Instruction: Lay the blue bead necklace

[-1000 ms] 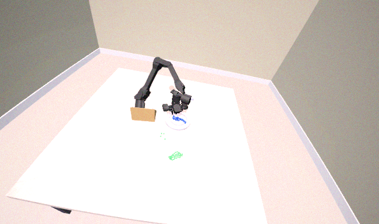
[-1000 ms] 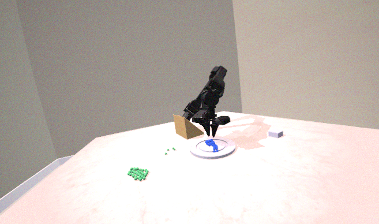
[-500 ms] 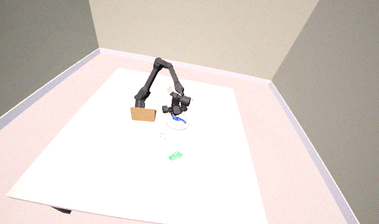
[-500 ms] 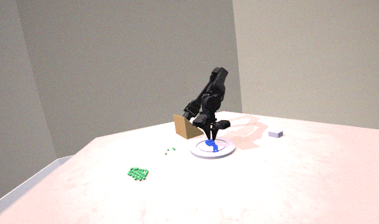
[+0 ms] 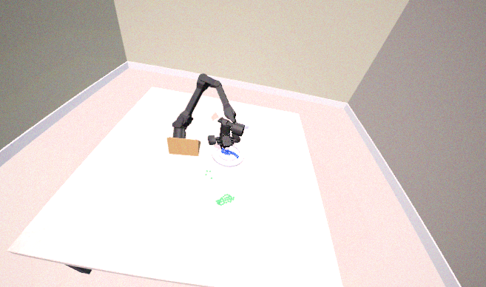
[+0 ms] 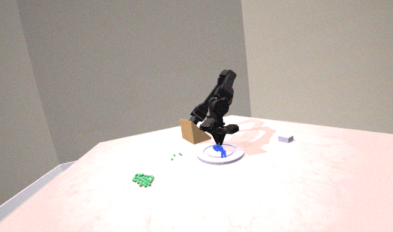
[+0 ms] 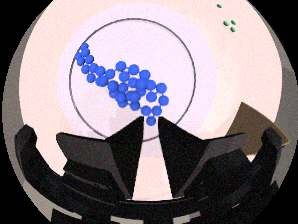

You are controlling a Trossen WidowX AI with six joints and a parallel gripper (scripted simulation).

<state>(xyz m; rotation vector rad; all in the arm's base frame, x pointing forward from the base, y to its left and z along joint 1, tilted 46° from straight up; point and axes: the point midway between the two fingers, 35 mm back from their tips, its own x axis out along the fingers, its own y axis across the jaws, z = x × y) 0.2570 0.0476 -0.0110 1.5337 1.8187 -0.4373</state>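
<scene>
My gripper tip is 4 cm short of the round white bead board, 3 cm to the left of it and 1 cm above it. Also, from my gripper tip: small grey block 15 cm ahead, 27 cm to the left.
</scene>
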